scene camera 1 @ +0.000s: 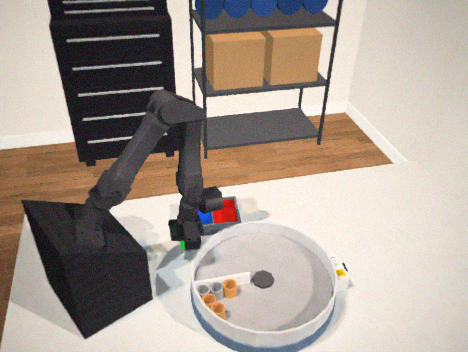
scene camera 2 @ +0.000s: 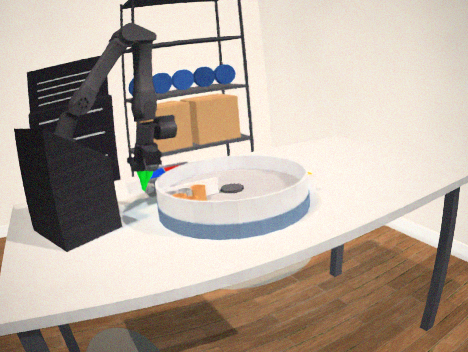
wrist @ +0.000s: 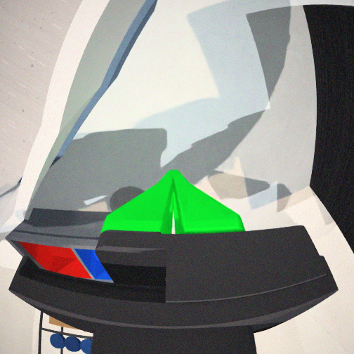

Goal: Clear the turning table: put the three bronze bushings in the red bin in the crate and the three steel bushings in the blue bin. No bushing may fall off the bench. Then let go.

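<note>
My gripper is shut, its green fingertips together with nothing between them, low over the bench beside the turning table. A steel bushing stands on the bench, partly hidden behind a finger in the wrist view. On the turning table, three bronze bushings and two steel bushings are grouped by the white divider. The crate holds the red bin and blue bin, partly hidden by the gripper.
The turning table's raised white wall stands close beside the gripper. A white divider runs to the dark hub. The black arm base stands at the left. A shelf rack is behind the bench.
</note>
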